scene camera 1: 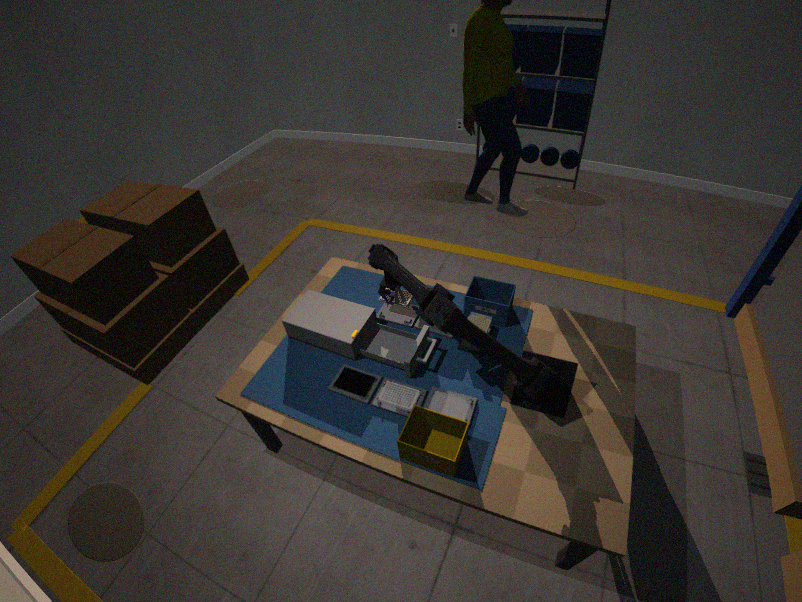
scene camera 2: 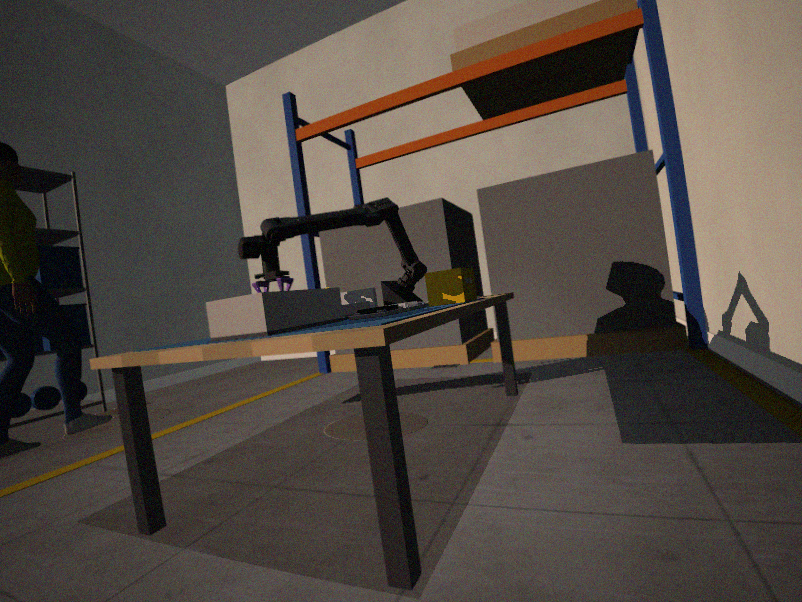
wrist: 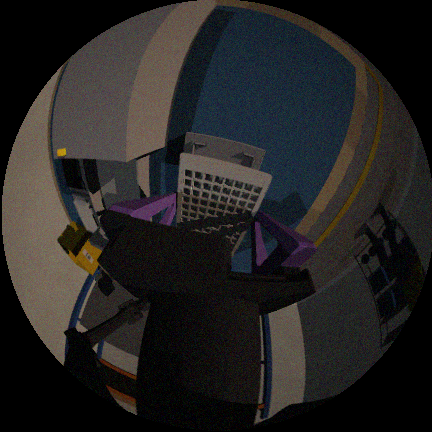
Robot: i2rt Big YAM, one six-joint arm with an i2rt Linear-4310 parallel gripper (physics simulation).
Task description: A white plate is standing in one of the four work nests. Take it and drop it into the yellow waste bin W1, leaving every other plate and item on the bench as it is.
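Places are measured from the arm's base along level axes (x up, y back, z right), in millimetres.
Where they show: gripper, fingertip midpoint: (scene camera 1: pixel 393 296) (wrist: pixel 216 204); arm's base at its link origin: (scene camera 1: pixel 542 379) (scene camera 2: pixel 401 291).
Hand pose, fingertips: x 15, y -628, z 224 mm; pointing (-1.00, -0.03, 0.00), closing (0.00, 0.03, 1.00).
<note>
Things, the pixels of their centre, and the offset from my fingertips. "pt": a spot on its surface instead.
- pale work nest at the middle of its body: (wrist: pixel 215 187) (scene camera 1: pixel 398 312) dx -82, dy +18, dz -3 mm
- yellow waste bin at the middle of its body: (scene camera 1: pixel 433 440) (scene camera 2: pixel 451 286) (wrist: pixel 80 248) dx -31, dy +339, dz -535 mm
- grey box at the middle of its body: (scene camera 2: pixel 280 311) (scene camera 1: pixel 330 322) dx -38, dy -208, dz -180 mm
- open drawer at a spot on its surface: (scene camera 1: pixel 390 346) pt dx -73, dy +57, dz -194 mm
- dark nest at a spot on its surface: (scene camera 1: pixel 354 382) pt dx -71, dy -5, dz -391 mm
- nest with a white gridded plate, surface spot: (scene camera 1: pixel 398 395) pt dx -64, dy +168, dz -396 mm
- pale nest at a spot on its surface: (scene camera 1: pixel 451 403) pt dx -70, dy +349, dz -367 mm
- blue bin at the middle of its body: (scene camera 1: pixel 489 301) dx -31, dy +375, dz +116 mm
My gripper (scene camera 1: pixel 395 298) (scene camera 2: pixel 272 285) (wrist: pixel 216 204) is shut on a white gridded plate (scene camera 1: pixel 404 297) (wrist: pixel 225 186), with purple fingers at two opposite sides of it. The plate is raised above a pale work nest (scene camera 1: pixel 396 318) (wrist: pixel 227 145) behind the grey box, and part of that nest shows past the plate in the wrist view. The gripper's body hides the near end of the plate. The yellow waste bin (scene camera 1: pixel 426 452) (scene camera 2: pixel 445 287) (wrist: pixel 90 257) stands at the table's front edge, far from the gripper.
A grey box (scene camera 1: pixel 330 318) (scene camera 2: pixel 239 315) with an open drawer (scene camera 1: pixel 390 346) stands between gripper and yellow bin. A dark nest (scene camera 1: pixel 354 382), a nest with a white gridded plate (scene camera 1: pixel 398 395) and another pale nest (scene camera 1: pixel 451 403) line the front. A blue bin (scene camera 1: pixel 490 299) stands at the back.
</note>
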